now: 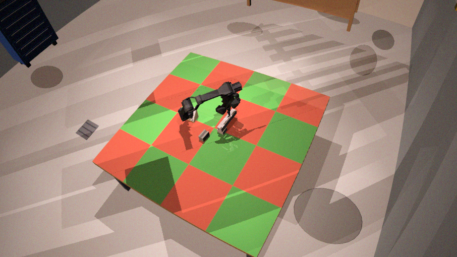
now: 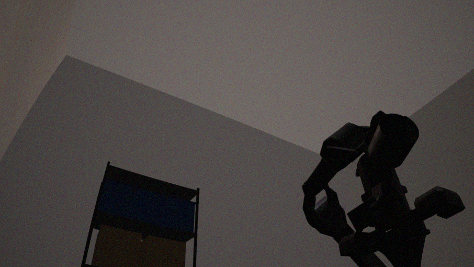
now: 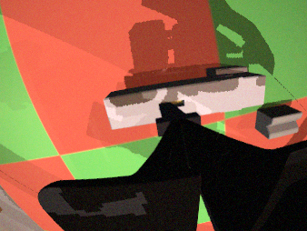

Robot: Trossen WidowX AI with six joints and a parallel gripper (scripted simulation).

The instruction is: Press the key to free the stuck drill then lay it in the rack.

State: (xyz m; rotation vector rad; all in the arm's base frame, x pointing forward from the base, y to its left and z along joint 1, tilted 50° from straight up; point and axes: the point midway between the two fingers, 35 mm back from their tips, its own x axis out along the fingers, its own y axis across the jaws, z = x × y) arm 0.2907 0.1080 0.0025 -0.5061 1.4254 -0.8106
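Now: gripper tip 10 mm past the drill, 50 mm to the left of it and 80 mm above it. Round my gripper tip: small grey block 110 mm behind, 180 mm to the right, 110 mm below.
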